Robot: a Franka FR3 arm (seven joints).
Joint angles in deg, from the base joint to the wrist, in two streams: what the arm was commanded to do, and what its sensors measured. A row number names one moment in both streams.
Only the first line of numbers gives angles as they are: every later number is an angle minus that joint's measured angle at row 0.
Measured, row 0:
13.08 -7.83 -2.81 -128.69 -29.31 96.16 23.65
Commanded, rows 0 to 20:
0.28 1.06 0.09 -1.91 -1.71 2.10 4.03
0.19 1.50 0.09 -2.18 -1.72 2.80 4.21
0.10 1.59 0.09 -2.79 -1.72 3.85 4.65
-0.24 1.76 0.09 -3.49 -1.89 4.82 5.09
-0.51 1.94 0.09 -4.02 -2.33 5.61 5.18
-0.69 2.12 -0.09 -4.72 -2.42 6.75 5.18
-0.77 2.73 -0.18 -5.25 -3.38 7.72 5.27
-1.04 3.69 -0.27 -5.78 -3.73 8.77 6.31
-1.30 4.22 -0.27 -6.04 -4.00 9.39 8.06
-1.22 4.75 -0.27 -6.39 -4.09 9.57 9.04
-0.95 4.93 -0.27 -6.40 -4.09 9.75 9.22
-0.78 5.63 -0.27 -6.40 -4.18 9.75 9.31
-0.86 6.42 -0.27 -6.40 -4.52 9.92 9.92
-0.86 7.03 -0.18 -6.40 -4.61 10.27 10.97
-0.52 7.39 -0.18 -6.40 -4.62 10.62 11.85
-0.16 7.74 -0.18 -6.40 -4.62 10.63 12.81
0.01 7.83 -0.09 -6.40 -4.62 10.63 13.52
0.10 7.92 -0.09 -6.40 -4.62 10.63 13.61
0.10 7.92 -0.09 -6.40 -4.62 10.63 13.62
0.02 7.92 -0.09 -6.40 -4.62 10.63 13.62
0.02 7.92 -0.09 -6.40 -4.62 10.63 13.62
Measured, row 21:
-0.14 7.78 -0.19 -5.77 -3.90 9.48 12.29
